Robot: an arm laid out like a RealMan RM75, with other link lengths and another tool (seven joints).
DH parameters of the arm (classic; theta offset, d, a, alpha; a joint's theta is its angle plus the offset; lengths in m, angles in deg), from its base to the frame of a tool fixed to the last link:
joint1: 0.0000 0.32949 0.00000 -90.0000
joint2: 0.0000 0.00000 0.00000 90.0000
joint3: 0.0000 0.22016 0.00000 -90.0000
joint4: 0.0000 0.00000 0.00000 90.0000
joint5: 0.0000 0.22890 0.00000 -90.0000
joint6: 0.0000 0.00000 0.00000 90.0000
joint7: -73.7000 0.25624 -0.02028 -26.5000
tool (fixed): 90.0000 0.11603 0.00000 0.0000
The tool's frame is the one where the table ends.
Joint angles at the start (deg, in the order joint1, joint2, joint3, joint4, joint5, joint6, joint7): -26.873, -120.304, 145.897, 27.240, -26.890, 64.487, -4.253
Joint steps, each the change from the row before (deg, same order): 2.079, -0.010, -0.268, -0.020, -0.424, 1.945, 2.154; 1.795, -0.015, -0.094, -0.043, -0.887, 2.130, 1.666; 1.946, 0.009, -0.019, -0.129, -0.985, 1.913, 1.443; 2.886, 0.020, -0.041, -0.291, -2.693, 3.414, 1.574; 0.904, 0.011, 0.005, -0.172, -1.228, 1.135, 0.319; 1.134, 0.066, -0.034, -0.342, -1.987, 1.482, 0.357; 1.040, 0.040, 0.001, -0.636, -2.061, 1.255, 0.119; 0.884, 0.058, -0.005, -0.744, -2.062, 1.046, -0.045; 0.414, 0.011, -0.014, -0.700, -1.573, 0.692, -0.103
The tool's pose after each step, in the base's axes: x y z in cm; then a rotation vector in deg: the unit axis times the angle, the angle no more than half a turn. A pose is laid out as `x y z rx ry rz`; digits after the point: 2 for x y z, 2 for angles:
-0.54 39.51 -10.51 -108.48 24.37 -73.90
-1.13 39.46 -9.33 -106.06 24.68 -73.28
-2.03 39.46 -8.23 -103.89 24.51 -72.23
-3.59 39.84 -5.78 -99.43 23.18 -70.61
-4.25 40.08 -4.83 -97.78 22.42 -69.94
-5.35 40.54 -3.41 -95.42 21.28 -68.70
-6.71 41.02 -2.13 -93.38 19.93 -67.14
-8.16 41.50 -0.92 -91.55 18.57 -65.47
-9.21 41.88 -0.06 -90.28 17.68 -64.24

